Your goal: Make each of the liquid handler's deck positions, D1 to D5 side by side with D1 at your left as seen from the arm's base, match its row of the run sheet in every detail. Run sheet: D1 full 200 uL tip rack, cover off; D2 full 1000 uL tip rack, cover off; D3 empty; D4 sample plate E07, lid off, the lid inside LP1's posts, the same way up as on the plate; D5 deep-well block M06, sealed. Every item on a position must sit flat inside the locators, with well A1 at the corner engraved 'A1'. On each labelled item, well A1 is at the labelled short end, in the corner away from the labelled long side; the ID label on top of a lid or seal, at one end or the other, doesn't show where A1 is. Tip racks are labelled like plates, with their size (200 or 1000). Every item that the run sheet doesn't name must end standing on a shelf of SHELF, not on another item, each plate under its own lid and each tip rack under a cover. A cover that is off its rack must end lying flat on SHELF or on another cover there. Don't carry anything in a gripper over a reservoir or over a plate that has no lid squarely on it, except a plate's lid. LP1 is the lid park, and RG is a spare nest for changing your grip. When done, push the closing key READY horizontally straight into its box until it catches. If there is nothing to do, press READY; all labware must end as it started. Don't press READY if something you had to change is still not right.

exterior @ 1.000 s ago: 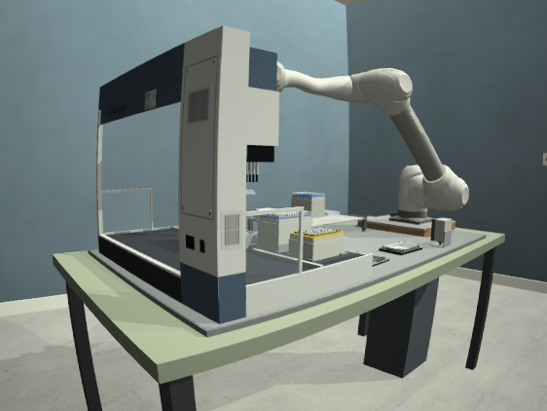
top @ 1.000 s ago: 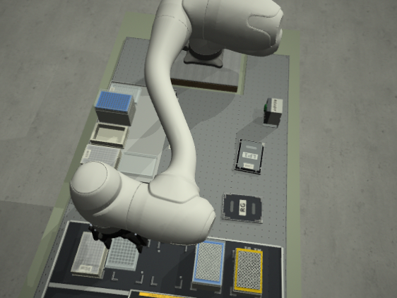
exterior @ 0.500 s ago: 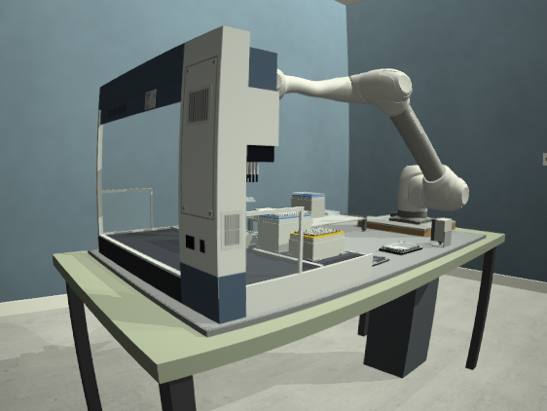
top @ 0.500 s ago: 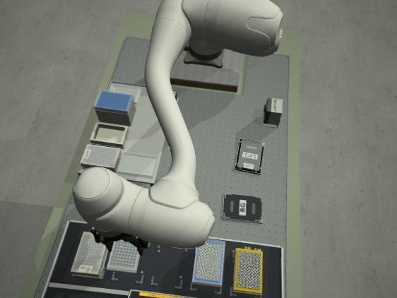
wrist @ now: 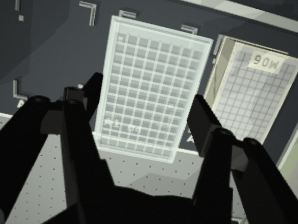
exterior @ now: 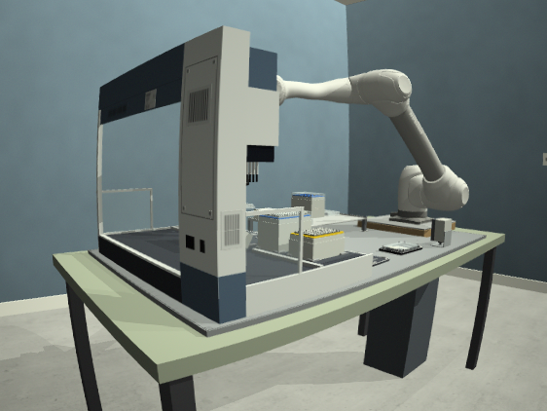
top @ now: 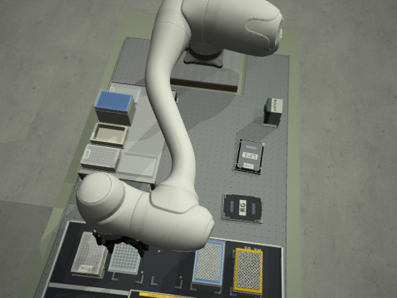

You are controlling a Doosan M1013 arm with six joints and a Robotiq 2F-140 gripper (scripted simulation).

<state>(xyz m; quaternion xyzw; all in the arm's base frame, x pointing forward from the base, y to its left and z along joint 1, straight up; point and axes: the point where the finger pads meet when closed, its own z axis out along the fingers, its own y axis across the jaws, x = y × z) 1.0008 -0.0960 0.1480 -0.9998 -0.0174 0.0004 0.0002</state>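
My hand is 12 cm to the left of the deep-well block M06, 10 cm above it and 1 cm short of it. Round my hand: yellow-rimmed tip rack: 37 cm to the left, 8 cm below, 2 cm behind; blue-rimmed tip rack: 24 cm to the left, 5 cm below, 2 cm behind; clear sample plate: 2 cm below.
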